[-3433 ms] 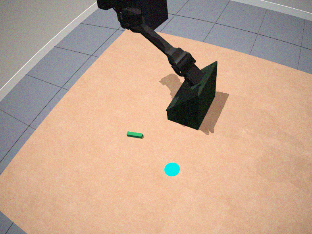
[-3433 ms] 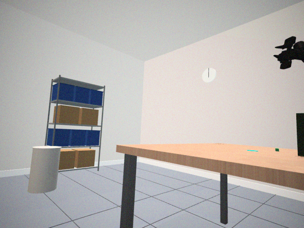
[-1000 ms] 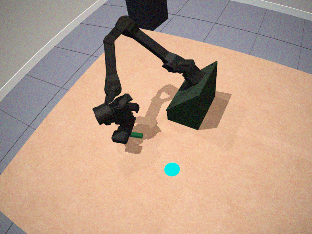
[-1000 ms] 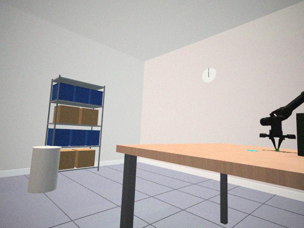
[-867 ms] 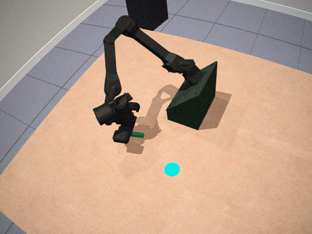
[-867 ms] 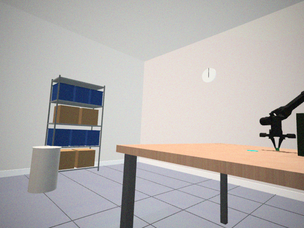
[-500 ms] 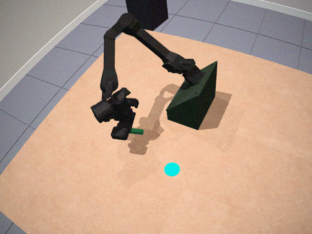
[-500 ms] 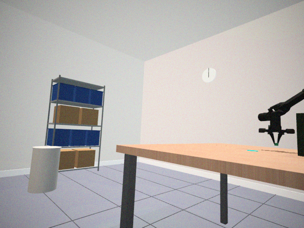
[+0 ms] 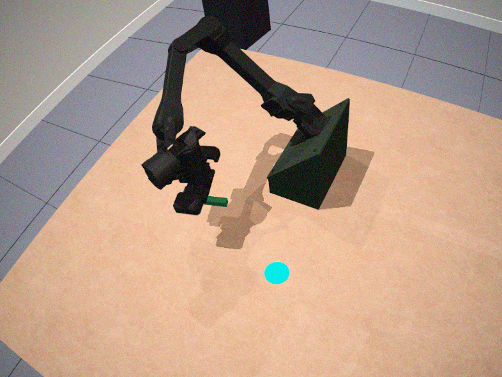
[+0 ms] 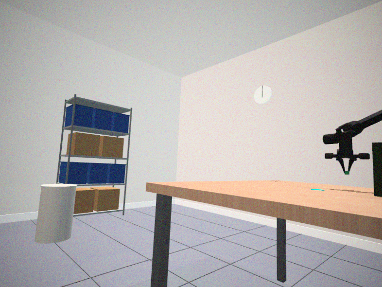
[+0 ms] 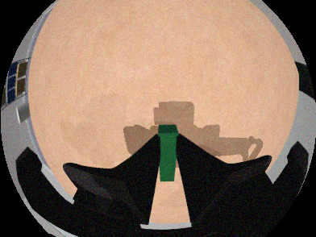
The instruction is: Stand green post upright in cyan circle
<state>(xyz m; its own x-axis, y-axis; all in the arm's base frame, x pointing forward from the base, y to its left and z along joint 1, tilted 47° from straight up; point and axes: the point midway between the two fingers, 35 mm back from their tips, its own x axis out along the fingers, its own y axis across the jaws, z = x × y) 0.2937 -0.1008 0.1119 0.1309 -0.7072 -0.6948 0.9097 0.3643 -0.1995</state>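
The green post is 1 cm behind my gripper tip and 2 cm to the left of it.
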